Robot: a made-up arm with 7 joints. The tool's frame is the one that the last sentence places.
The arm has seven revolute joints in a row. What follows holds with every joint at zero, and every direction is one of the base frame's.
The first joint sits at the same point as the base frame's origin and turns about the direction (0, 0.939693, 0.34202).
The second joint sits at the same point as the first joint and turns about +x.
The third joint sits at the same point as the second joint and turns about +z.
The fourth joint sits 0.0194 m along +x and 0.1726 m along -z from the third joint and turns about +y.
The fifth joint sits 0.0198 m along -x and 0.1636 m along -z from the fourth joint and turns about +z.
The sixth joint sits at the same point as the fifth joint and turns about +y.
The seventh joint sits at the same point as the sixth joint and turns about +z.
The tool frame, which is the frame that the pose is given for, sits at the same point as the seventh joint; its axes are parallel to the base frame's.
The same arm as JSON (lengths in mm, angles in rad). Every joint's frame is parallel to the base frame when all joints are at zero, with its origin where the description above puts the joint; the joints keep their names.
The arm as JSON. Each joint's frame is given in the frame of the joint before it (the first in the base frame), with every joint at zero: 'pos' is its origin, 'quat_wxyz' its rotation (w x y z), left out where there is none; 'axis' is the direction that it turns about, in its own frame. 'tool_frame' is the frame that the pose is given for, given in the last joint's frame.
{"length_unit": "mm", "angle_unit": "rad", "joints": [
  {"joint": "joint 1", "pos": [0.0, 0.0, 0.0], "axis": [0.0, 0.9397, 0.342]},
  {"joint": "joint 2", "pos": [0.0, 0.0, 0.0], "axis": [1.0, 0.0, 0.0]},
  {"joint": "joint 3", "pos": [0.0, 0.0, 0.0], "axis": [0.0, 0.0, 1.0]},
  {"joint": "joint 4", "pos": [19.4, 0.0, -172.6], "axis": [0.0, 1.0, 0.0]},
  {"joint": "joint 5", "pos": [-19.8, 0.0, -163.6], "axis": [0.0, 0.0, 1.0]},
  {"joint": "joint 6", "pos": [0.0, 0.0, 0.0], "axis": [0.0, 1.0, 0.0]},
  {"joint": "joint 7", "pos": [0.0, 0.0, 0.0], "axis": [0.0, 0.0, 1.0]}
], "tool_frame": {"pos": [0.0, 0.0, 0.0]}}

